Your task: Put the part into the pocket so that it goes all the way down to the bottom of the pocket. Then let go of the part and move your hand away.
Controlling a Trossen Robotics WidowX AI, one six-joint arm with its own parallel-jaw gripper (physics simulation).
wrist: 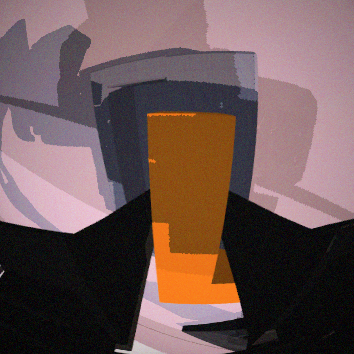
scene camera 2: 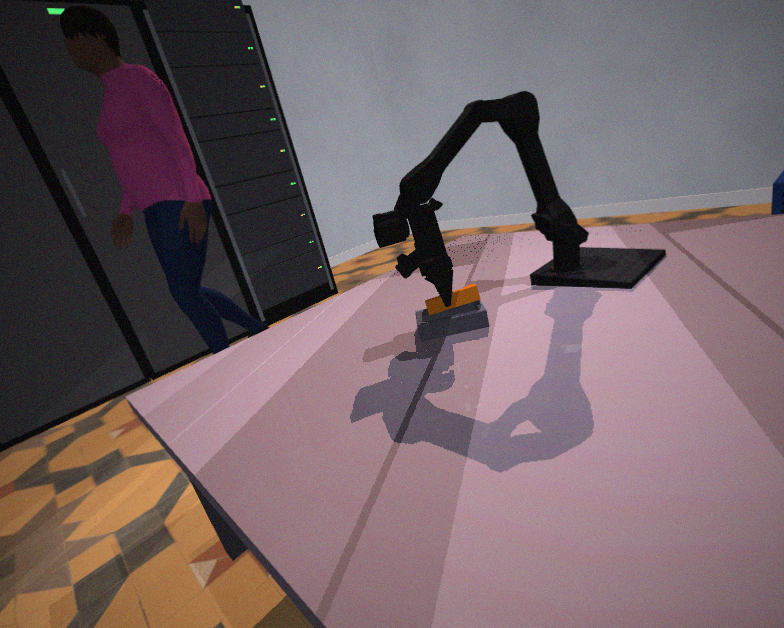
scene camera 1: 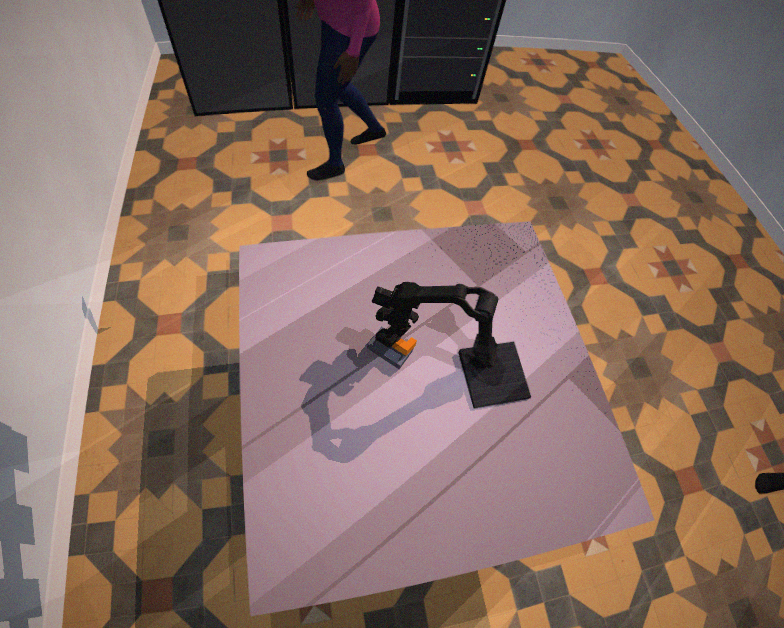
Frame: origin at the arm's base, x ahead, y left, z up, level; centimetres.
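Seen in the pictures: gripper, fingertip midpoint: (wrist: 186,195) (scene camera 2: 448,306) (scene camera 1: 393,342); arm's base, link origin: (scene camera 2: 566,266) (scene camera 1: 481,360).
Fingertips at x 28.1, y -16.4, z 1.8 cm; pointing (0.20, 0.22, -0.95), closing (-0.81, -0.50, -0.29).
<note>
Offsets run from my fingertips to a thing's top centre. Level surfaces: height alone.
An orange block-shaped part {dx -2.1, dy +0.0, dz +3.4 cm} (scene camera 1: 406,346) (scene camera 2: 463,297) (wrist: 191,185) is between the fingers of my gripper (scene camera 2: 448,302) (wrist: 186,195), which is shut on it. The part is tilted, with its end toward the arm's base higher, and most of it stands above the rim of the pocket. The pocket is in a dark grey-blue block {dx +1.0, dy +0.5, dz -0.5 cm} (scene camera 1: 397,359) (scene camera 2: 458,325) (wrist: 240,75) on the table. In the wrist view the part covers much of the opening and sits toward its right side. The pocket's bottom under the part is hidden, and I cannot tell how deep the part's lower end is.
The block lies on a pink table {dz -4.1 cm} (scene camera 1: 425,510) (scene camera 2: 588,510). The arm's black base plate (scene camera 1: 500,385) (scene camera 2: 621,264) stands to the right of it. Shadows of the arm fall across the table. A person in a pink top (scene camera 1: 346,19) (scene camera 2: 140,130) is beyond the table, near dark cabinets (scene camera 1: 229,58) (scene camera 2: 39,261).
</note>
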